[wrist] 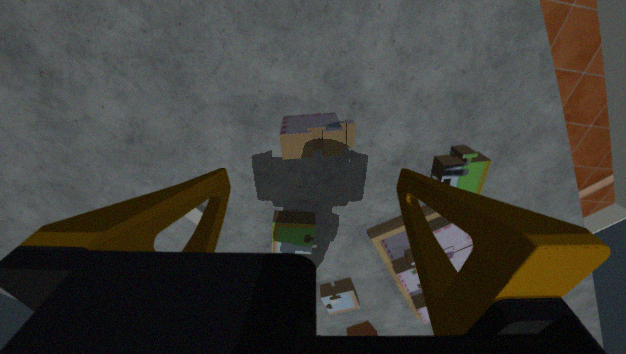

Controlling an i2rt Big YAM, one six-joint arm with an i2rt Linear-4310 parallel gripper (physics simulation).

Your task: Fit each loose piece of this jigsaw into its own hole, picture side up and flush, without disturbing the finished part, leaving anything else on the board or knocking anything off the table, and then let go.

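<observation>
My gripper point(313, 178) is open with nothing between its fingers, above the table. A loose jigsaw piece point(309, 121) with a purple-grey picture face and a tan side is just beyond the fingertips, partly in the gripper's shadow. A green and pale blue piece point(294, 233) lies below the gap between the fingers, its lower part cut off by the gripper body. A small light blue piece point(342, 302) lies lower down. A green and white piece point(474, 174) is right of the right fingertip. The jigsaw board point(387, 228), with pink picture parts and dark openings, is partly hidden by the right finger.
A red-brown block point(362, 329) shows at the bottom edge, partly hidden by the gripper body. A pale bar point(193, 215) shows through the left finger's opening. The grey table point(150, 100) has its edge at the right, with an orange tiled strip point(582, 95) beyond it.
</observation>
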